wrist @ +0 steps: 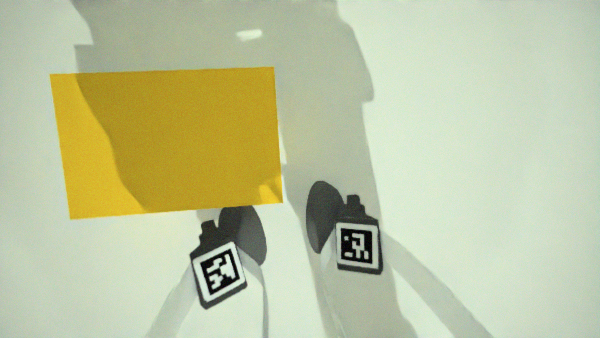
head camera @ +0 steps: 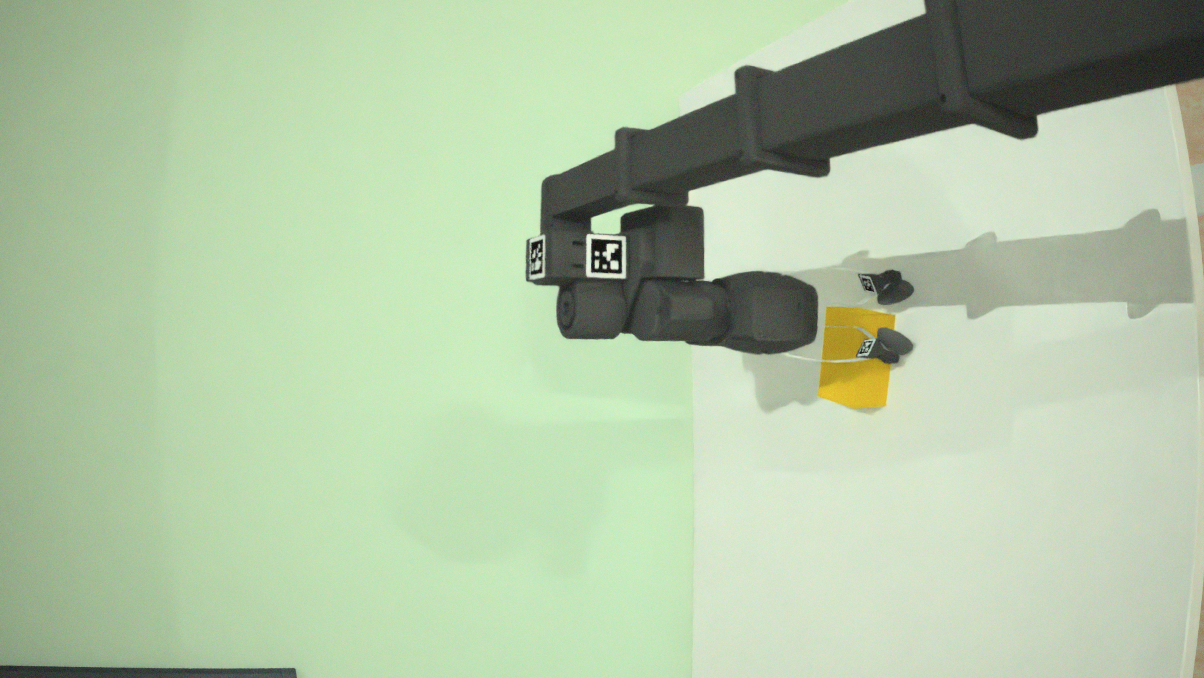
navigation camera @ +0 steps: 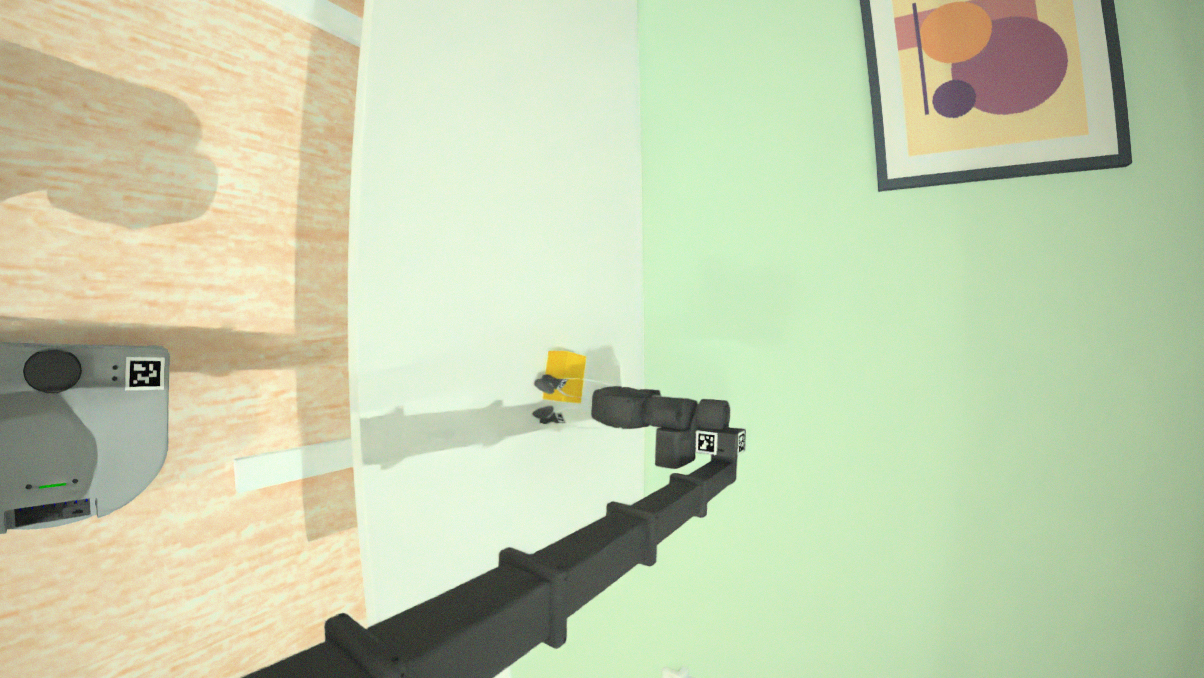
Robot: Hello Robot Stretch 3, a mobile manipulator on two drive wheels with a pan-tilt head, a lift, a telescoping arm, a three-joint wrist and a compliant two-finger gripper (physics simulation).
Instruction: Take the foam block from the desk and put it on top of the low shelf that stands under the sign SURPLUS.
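Where they show: gripper, fingertip midpoint: (wrist: 281,214) (head camera: 906,317) (navigation camera: 536,397); robot's base, link origin: (navigation camera: 55,368).
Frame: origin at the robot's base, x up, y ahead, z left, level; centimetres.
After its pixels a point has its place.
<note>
The yellow foam block (head camera: 850,379) @[x 76.4, y 3.4, z -65.5 cm] (navigation camera: 566,363) @[x 76.4, y 4.0, z -64.5 cm] (wrist: 175,140) @[x 76.4, y 1.2, z -67.1 cm] lies on the white desk (head camera: 926,547) @[x 71.9, y 19.6, z -57.3 cm] (navigation camera: 497,168) @[x 71.9, y 36.2, z -49.8 cm] (wrist: 500,150) @[x 71.9, y -16.8, z -62.6 cm]. My gripper (head camera: 894,316) @[x 71.9, y -2.4, z -61.7 cm] (navigation camera: 548,399) @[x 71.9, y -2.4, z -61.7 cm] (wrist: 281,214) @[x 71.9, y -2.4, z -61.7 cm] points down over the desk. Its fingers stand a small gap apart with nothing between them, so it is partly open and empty. In the wrist view the block is ahead and to the left, and its near edge hides the tip of the left finger. The right finger is clear of the block's right end. Whether the left finger touches the block is hidden. The low shelf and the SURPLUS sign do not show.
A green wall (head camera: 337,294) @[x 118.5, y -6.2, z -109.8 cm] (navigation camera: 842,336) @[x 119.7, y 10.8, z -108.3 cm] rises behind the desk, close to my wrist. A framed picture (navigation camera: 1002,174) @[x 151.4, y 42.2, z -103.3 cm] hangs on it. My extended arm (head camera: 842,109) @[x 107.5, y -9.8, z -29.5 cm] (navigation camera: 471,602) @[x 105.7, y -8.8, z -17.1 cm] crosses above the desk. My base (navigation camera: 126,437) @[x 16.0, y -11.9, z -10.2 cm] stands on the wood floor (navigation camera: 210,277) @[x -0.1, y 21.2, z -26.3 cm] before the desk.
</note>
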